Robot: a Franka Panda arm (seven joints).
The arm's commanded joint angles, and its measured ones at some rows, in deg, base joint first. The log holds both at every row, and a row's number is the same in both.
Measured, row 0: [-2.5, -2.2, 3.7, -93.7, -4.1, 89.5, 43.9]
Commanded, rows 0 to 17: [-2.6, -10.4, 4.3, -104.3, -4.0, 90.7, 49.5]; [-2.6, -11.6, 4.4, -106.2, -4.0, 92.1, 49.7]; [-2.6, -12.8, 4.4, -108.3, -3.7, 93.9, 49.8]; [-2.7, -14.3, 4.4, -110.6, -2.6, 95.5, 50.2]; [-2.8, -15.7, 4.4, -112.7, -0.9, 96.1, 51.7]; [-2.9, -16.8, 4.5, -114.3, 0.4, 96.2, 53.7]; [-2.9, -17.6, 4.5, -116.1, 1.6, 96.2, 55.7]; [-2.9, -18.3, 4.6, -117.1, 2.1, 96.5, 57.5]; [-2.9, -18.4, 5.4, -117.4, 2.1, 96.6, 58.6]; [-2.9, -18.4, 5.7, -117.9, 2.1, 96.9, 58.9]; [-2.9, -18.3, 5.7, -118.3, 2.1, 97.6, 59.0]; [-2.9, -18.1, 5.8, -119.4, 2.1, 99.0, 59.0]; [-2.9, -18.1, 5.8, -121.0, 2.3, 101.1, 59.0]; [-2.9, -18.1, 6.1, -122.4, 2.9, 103.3, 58.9]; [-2.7, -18.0, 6.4, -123.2, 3.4, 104.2, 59.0]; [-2.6, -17.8, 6.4, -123.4, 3.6, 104.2, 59.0]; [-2.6, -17.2, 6.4, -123.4, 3.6, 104.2, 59.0]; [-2.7, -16.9, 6.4, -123.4, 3.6, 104.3, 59.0]
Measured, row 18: [-2.5, -17.0, 5.9, -122.3, 2.7, 103.0, 58.1]
